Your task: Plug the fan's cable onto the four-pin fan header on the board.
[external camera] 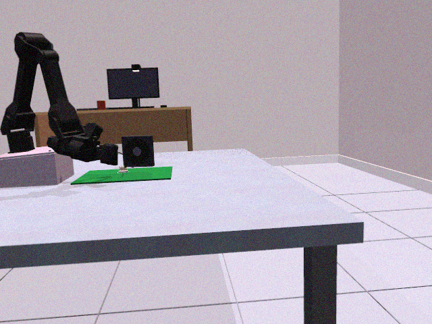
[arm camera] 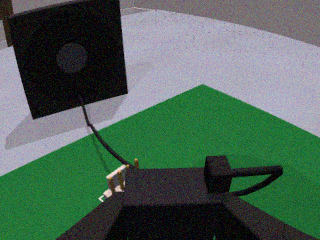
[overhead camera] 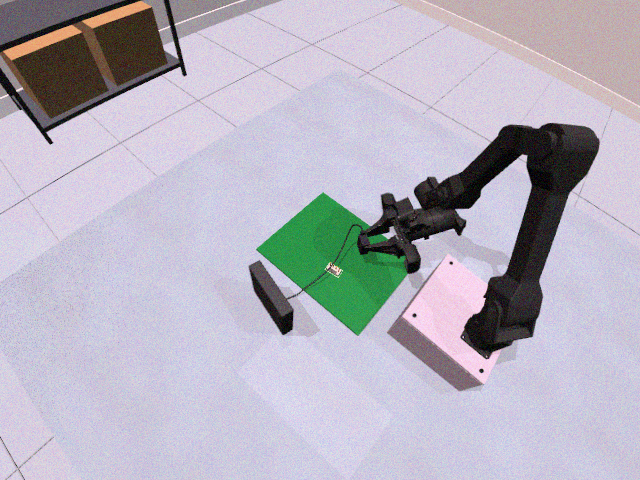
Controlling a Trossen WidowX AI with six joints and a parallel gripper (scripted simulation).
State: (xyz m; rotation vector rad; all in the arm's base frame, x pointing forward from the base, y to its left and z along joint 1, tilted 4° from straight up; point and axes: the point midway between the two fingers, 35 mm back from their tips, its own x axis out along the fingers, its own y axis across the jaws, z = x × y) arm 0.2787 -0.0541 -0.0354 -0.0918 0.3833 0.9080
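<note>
Right now my gripper tip is 8 cm above the green board, 3 cm to the right of it and 3 cm short of it. From my gripper tip the other things lie so: black fan (22 cm to the left, 5 cm ahead, 1 cm below); black plug (1 cm below).
</note>
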